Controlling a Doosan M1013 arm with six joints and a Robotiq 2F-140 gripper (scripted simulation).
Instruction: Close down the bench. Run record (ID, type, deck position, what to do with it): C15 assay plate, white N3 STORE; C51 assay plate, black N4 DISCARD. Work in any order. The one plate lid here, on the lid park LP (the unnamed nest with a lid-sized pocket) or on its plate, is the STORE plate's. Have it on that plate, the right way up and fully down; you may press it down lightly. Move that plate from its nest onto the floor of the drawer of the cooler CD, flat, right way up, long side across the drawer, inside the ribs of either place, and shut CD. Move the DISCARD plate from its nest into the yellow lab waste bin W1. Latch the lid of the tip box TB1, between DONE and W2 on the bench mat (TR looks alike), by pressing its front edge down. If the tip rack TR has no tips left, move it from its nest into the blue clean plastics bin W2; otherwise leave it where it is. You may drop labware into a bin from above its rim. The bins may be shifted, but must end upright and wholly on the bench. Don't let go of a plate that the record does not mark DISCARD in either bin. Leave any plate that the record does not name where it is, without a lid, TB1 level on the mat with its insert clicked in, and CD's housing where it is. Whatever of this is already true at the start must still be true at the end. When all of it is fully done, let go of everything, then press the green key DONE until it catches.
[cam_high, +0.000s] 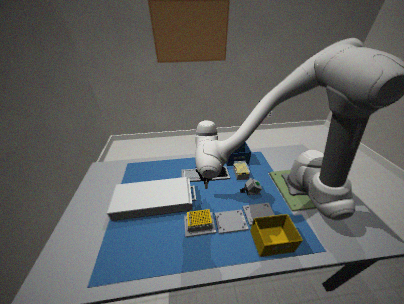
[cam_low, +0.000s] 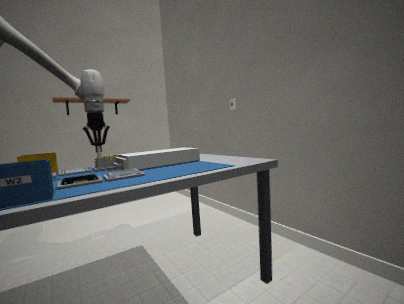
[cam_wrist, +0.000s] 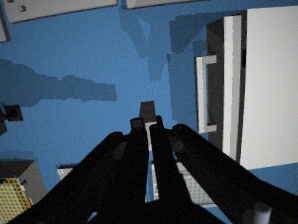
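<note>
Now: hand 80 mm past the black plate, 200 mm to the left of it and 90 mm above it. Round my hand: plate lid 180 mm ahead, 30 mm to the left, 90 mm below; then yellow tip rack 30 mm ahead, 190 mm to the left, 60 mm below; then white plate 180 mm ahead, 30 mm to the left, 90 mm below.
</note>
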